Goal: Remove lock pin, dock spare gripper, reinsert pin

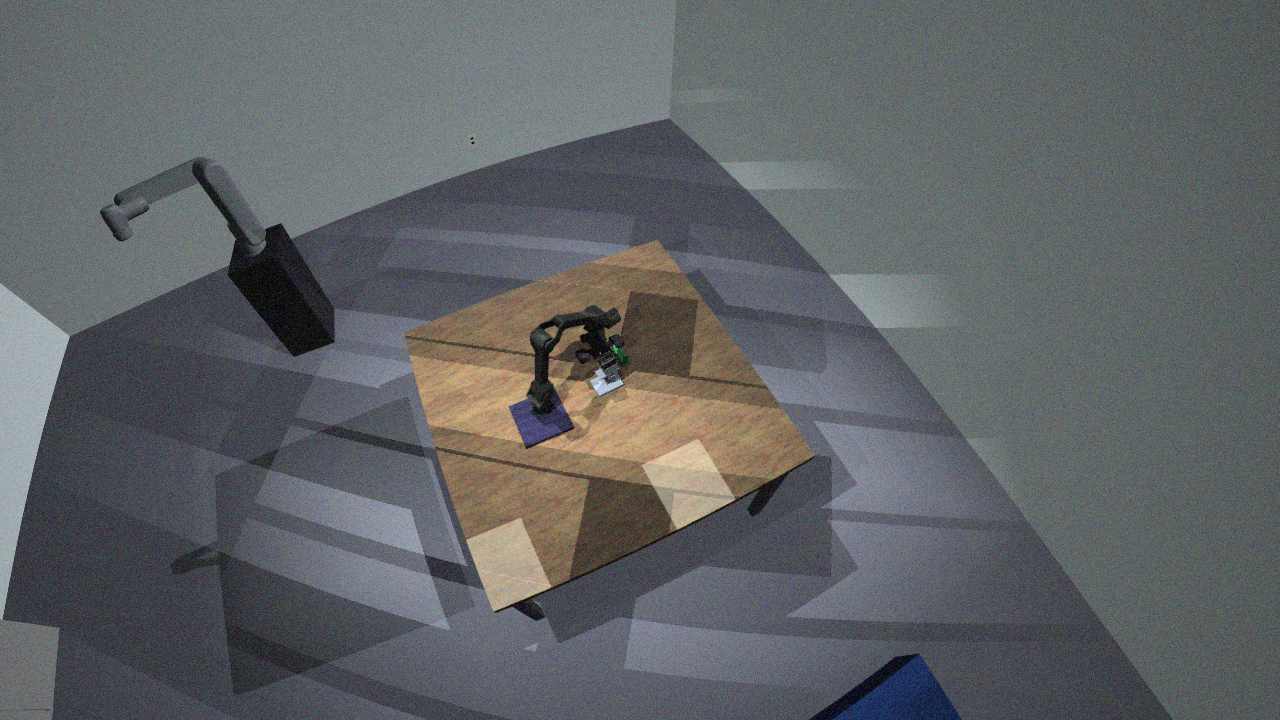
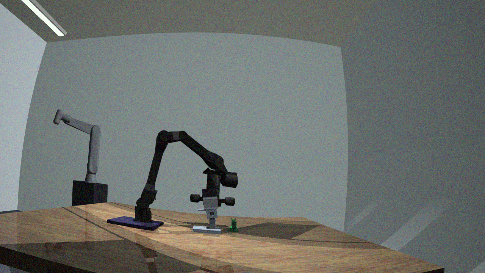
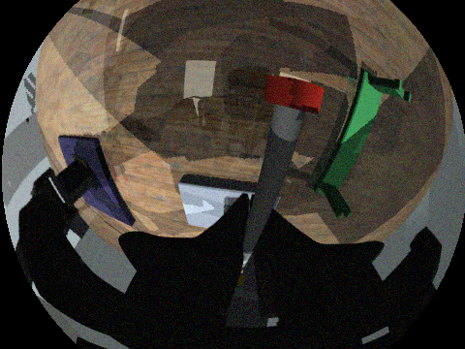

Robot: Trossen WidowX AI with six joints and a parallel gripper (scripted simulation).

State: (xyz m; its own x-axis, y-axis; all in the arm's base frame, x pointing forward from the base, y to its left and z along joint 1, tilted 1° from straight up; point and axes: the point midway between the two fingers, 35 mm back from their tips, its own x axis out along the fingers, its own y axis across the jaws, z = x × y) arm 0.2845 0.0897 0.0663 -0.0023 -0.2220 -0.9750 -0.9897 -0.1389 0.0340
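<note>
The grey mount is 60 mm to the right of my gripper tip. From my gripper tip the other things lie so: green pin cradle: 90 mm ahead, 60 mm to the left, 20 mm below; spare gripper: 80 mm above, 60 mm to the right.
</note>
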